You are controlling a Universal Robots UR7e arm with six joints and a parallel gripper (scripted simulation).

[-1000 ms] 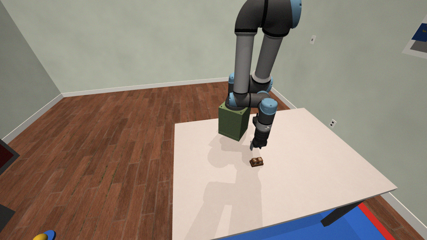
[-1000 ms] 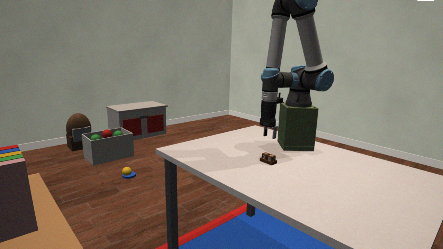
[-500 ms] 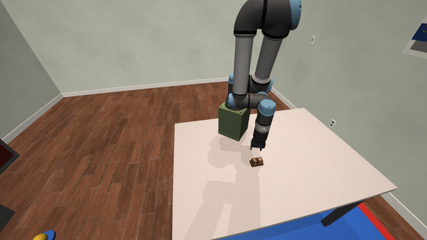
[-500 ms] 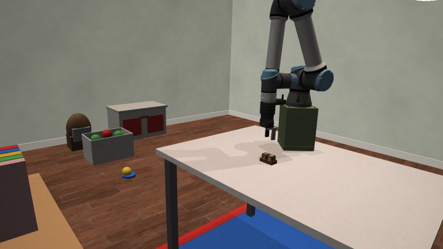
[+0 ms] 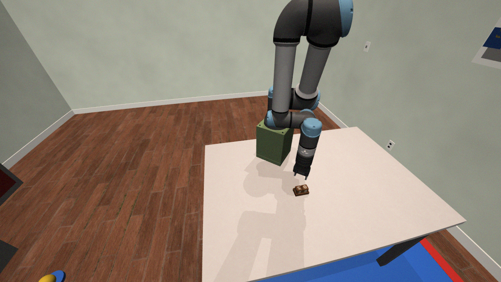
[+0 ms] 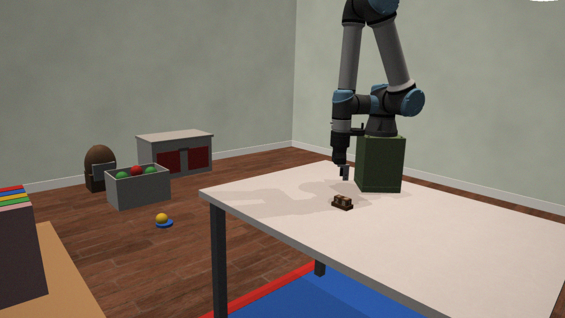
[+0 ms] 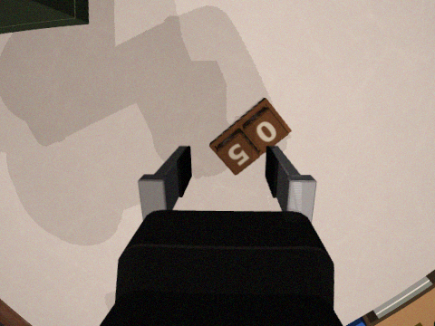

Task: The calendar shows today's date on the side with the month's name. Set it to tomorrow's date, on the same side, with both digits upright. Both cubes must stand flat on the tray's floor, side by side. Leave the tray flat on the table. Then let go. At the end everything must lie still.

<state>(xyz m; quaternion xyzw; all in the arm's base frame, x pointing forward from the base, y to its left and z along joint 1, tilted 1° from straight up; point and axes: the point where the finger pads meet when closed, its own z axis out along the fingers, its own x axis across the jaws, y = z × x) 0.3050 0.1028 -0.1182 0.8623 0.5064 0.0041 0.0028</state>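
Now: the brown cube 20 mm ahead of my hand and 110 mm below it.
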